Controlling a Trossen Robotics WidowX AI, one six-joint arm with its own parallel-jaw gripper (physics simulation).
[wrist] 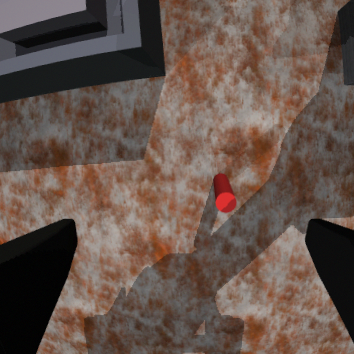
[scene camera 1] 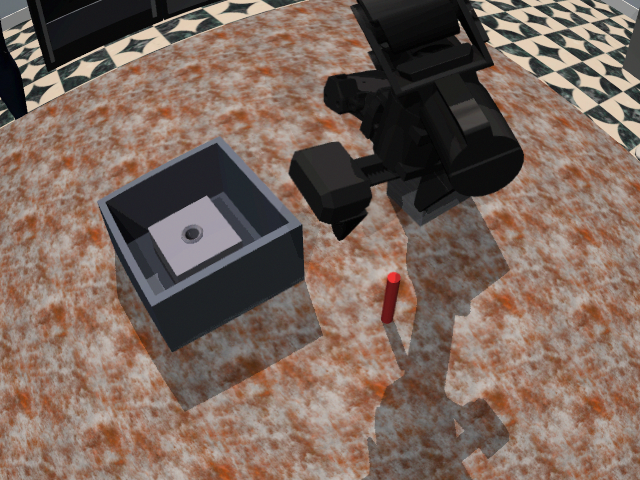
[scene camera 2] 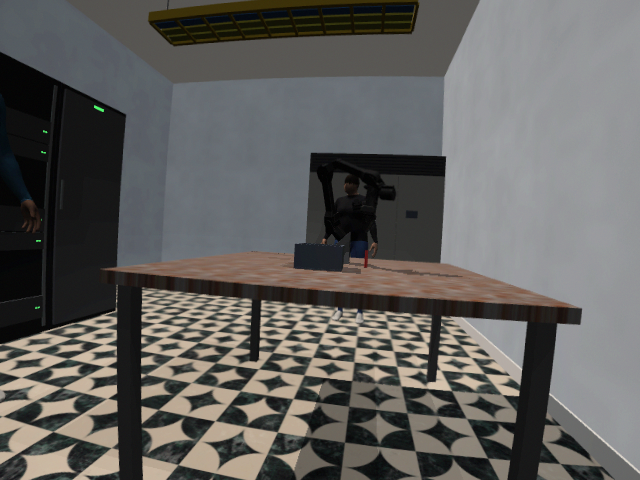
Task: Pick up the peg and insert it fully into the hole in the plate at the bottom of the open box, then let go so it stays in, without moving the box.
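Frame: origin at the arm's base, x ahead, y left, z up, level; millimetres.
Where they show: gripper, fingertip midpoint: (wrist: 194,231) (scene camera 1: 380,221) (scene camera 2: 365,231); arm's base, origin of the base link: (scene camera 2: 342,238).
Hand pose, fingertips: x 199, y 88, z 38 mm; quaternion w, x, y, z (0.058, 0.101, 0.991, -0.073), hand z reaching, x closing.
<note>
Each offset is from my fingertips to the top centre of the thing. "*": to the spot under its first point. Level surfaces: height alone.
The red peg @[14 mm left, 15 mm back, 85 mm down] (scene camera 1: 390,299) (scene camera 2: 366,258) (wrist: 223,192) stands upright on the table, to the right of the open box in scene camera 1. The dark grey box @[195 mm right, 104 mm ahead, 67 mm down] (scene camera 1: 235,289) (scene camera 2: 318,256) (wrist: 75,55) holds a pale plate @[195 mm right, 104 mm ahead, 104 mm down] (scene camera 1: 175,258) (wrist: 40,15) on its bottom. The plate's round hole @[* 204 mm right, 101 mm ahead, 118 mm down] (scene camera 1: 191,234) is empty. My gripper (scene camera 1: 381,222) (wrist: 194,231) is open and empty, above the table and apart from the peg. In the wrist view the peg shows ahead of the fingertips, right of their midline. The arm partly hides the gripper in scene camera 1.
A grey block (scene camera 1: 421,211) (wrist: 348,55) at the arm's base stands on the table @[165 mm down] (scene camera 1: 77,413) (scene camera 2: 232,279), partly hidden by the arm. The box walls rise around the plate. The arm's shadow crosses the table beside the peg. A person (scene camera 2: 351,201) stands behind the table.
</note>
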